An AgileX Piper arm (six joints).
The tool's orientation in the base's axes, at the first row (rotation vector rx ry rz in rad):
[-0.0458 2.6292 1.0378]
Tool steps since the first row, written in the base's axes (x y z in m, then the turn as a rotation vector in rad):
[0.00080 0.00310 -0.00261 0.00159 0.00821 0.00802]
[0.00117 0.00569 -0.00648 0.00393 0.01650 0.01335]
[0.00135 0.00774 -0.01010 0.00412 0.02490 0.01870]
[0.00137 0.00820 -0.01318 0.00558 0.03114 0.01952]
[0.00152 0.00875 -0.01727 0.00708 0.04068 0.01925]
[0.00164 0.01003 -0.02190 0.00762 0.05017 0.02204]
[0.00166 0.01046 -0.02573 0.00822 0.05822 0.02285]
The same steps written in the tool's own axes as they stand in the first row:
[0.00028 0.00044 0.00410 -0.00322 0.01112 0.00043]
[0.00131 -0.00026 0.00860 -0.00634 0.02042 0.00297]
[0.00239 -0.00117 0.01252 -0.00742 0.03011 0.00498]
[0.00333 -0.00287 0.01495 -0.00853 0.03504 0.00901]
[0.00446 -0.00519 0.01817 -0.00907 0.04168 0.01601]
[0.00584 -0.00732 0.02225 -0.00962 0.05043 0.02061]
[0.00701 -0.00954 0.02518 -0.00975 0.05681 0.02562]

